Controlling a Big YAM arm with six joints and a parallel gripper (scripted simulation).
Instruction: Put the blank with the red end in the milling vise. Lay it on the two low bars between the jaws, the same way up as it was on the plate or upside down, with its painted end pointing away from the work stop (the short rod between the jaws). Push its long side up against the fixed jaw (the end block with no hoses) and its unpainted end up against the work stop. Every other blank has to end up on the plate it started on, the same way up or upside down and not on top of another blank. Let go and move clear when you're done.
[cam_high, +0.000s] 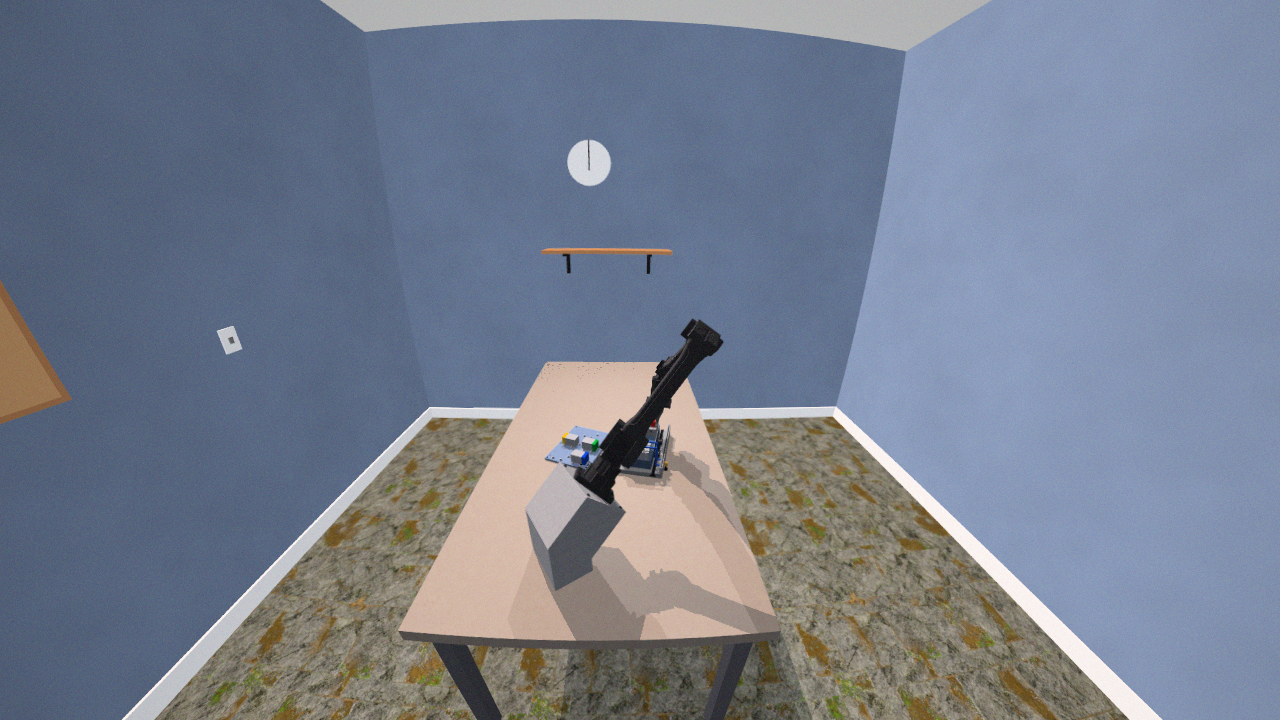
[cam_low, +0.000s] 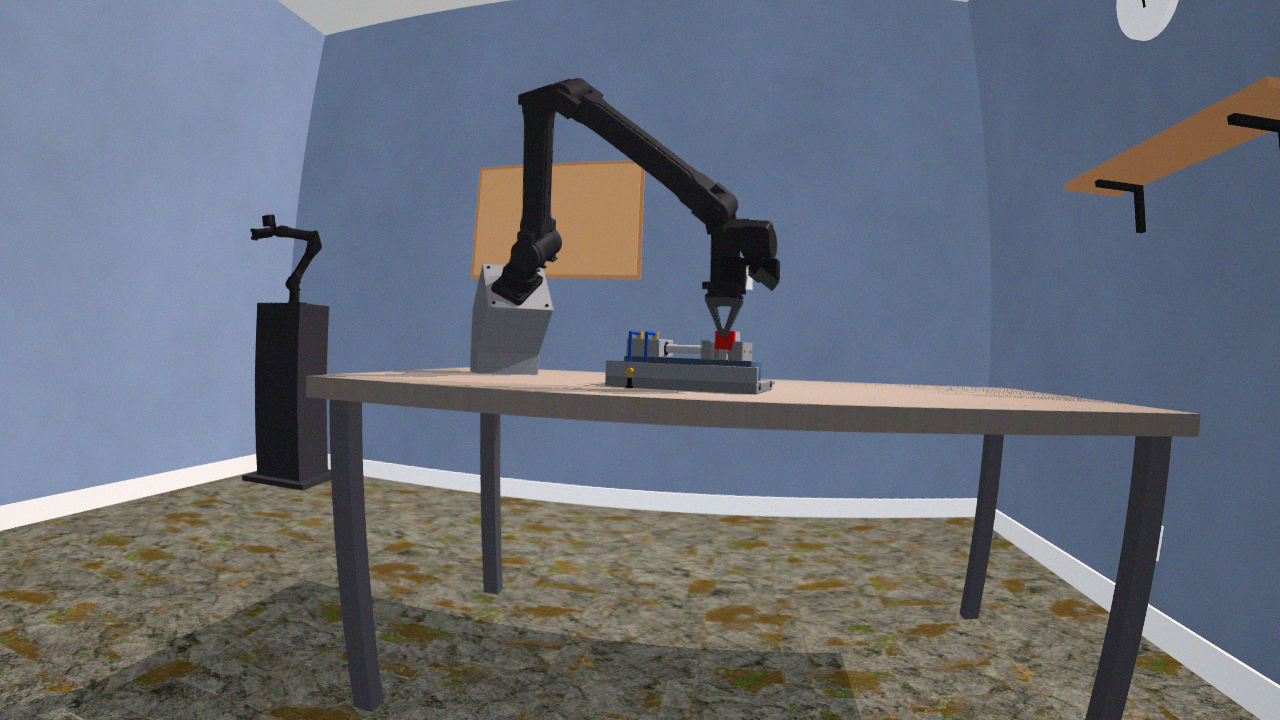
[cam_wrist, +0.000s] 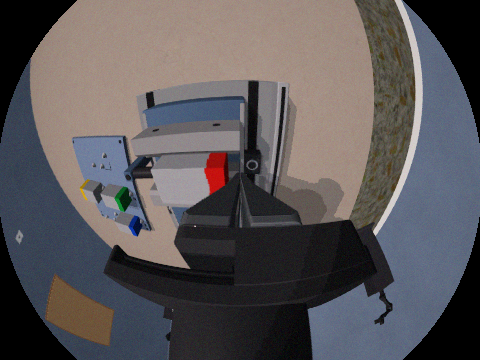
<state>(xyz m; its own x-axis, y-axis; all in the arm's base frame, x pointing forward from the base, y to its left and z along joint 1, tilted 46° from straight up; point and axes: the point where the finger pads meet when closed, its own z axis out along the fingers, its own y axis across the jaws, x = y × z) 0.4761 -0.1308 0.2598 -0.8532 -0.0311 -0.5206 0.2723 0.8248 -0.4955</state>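
The work stop is 9 cm to the left of my hand, 3 cm ahead of it and 2 cm below it. Also, from my hand: green-ended blank: 28 cm to the left, 9 cm below, 2 cm behind; blue plate: 32 cm to the left, 11 cm below; vise: 7 cm to the left, 7 cm below, 5 cm behind.
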